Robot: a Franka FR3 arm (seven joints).
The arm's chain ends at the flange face. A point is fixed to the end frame.
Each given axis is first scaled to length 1.
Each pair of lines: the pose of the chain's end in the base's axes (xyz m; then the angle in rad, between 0 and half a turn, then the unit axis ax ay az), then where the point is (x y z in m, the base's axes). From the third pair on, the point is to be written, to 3 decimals.
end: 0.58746 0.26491 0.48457 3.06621 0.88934 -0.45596 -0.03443
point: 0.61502 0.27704 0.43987
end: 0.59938 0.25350 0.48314 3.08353 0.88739 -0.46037 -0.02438
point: 0.62821 0.26562 0.43925
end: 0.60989 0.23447 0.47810 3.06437 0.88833 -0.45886 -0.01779
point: 0.639 0.246 0.434
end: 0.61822 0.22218 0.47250 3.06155 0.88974 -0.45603 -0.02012
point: 0.647 0.234 0.428
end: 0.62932 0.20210 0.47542 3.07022 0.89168 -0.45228 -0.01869
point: 0.658 0.214 0.431
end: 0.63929 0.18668 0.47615 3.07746 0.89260 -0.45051 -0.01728
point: 0.668 0.199 0.432
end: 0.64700 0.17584 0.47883 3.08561 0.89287 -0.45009 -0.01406
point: 0.676 0.188 0.435
